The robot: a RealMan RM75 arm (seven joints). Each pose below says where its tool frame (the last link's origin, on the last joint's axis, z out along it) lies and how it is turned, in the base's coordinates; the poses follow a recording.
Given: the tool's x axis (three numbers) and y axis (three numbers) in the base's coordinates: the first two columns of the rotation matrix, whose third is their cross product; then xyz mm.
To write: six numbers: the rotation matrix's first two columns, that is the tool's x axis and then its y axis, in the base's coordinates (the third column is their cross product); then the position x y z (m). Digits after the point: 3 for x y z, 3 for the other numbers.
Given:
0.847, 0.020, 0.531, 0.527, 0.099, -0.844, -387, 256, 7
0.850, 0.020, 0.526, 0.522, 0.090, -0.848, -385, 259, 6
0.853, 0.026, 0.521, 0.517, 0.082, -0.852, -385, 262, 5
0.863, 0.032, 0.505, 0.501, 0.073, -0.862, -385, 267, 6
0.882, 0.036, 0.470, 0.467, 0.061, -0.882, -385, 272, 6
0.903, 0.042, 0.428, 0.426, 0.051, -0.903, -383, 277, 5
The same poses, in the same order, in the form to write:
0.847, 0.020, 0.531, 0.527, 0.099, -0.844, -0.387, 0.256, 0.007
0.850, 0.020, 0.526, 0.522, 0.090, -0.848, -0.385, 0.259, 0.006
0.853, 0.026, 0.521, 0.517, 0.082, -0.852, -0.385, 0.262, 0.005
0.863, 0.032, 0.505, 0.501, 0.073, -0.862, -0.385, 0.267, 0.006
0.882, 0.036, 0.470, 0.467, 0.061, -0.882, -0.385, 0.272, 0.006
0.903, 0.042, 0.428, 0.426, 0.051, -0.903, -0.383, 0.277, 0.005

